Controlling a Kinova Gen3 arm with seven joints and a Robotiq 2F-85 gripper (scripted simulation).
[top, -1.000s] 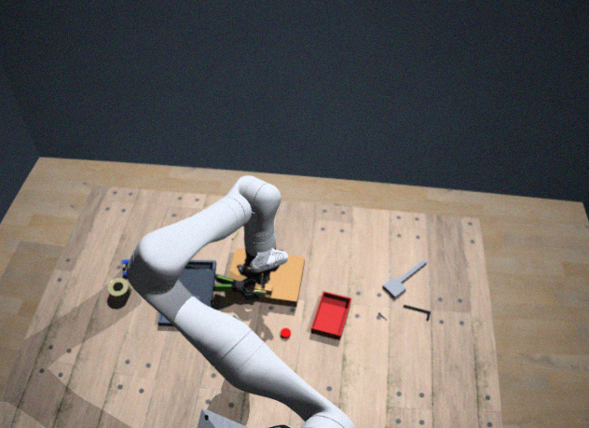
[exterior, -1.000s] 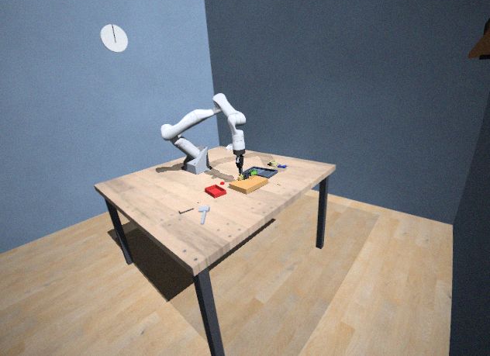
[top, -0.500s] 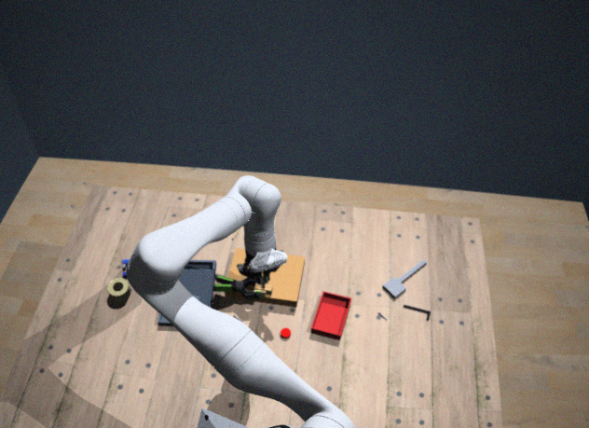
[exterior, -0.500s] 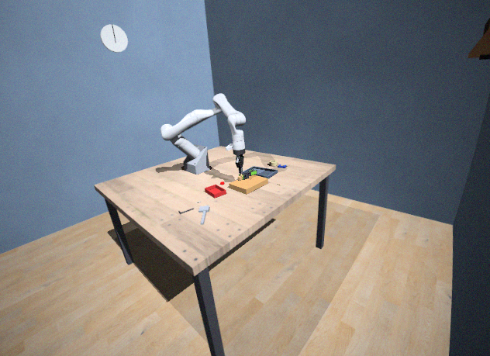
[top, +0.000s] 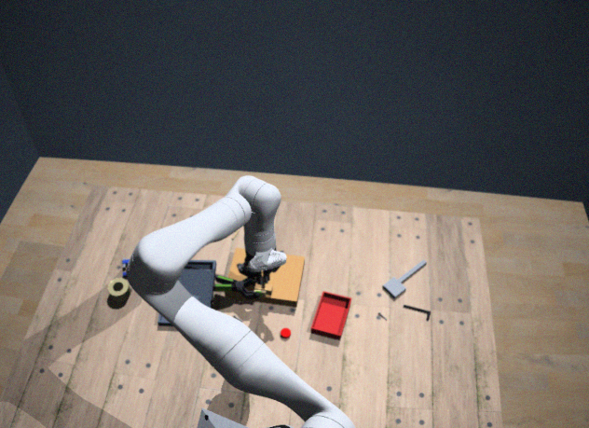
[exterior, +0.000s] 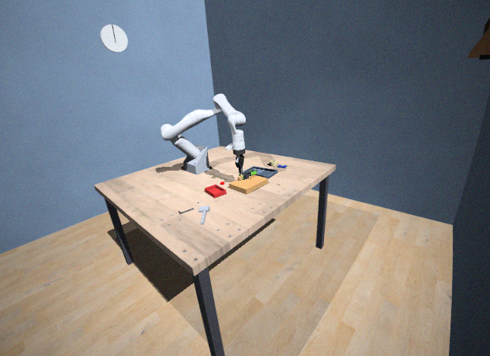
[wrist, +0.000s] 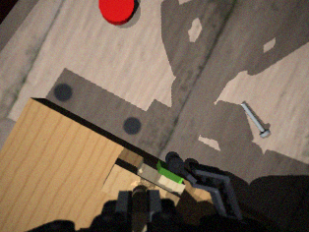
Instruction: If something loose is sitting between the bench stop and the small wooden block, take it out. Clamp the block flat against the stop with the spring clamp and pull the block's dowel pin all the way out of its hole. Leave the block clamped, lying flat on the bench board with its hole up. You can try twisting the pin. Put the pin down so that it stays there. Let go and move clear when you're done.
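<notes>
The dowel pin is 20 mm below my hand. From my hand the other things lie so: bench board 70 mm below, 50 mm ahead, 10 mm to the left; then wooden block 50 mm below; then red disc 100 mm behind, 90 mm below, 80 mm to the right.
</notes>
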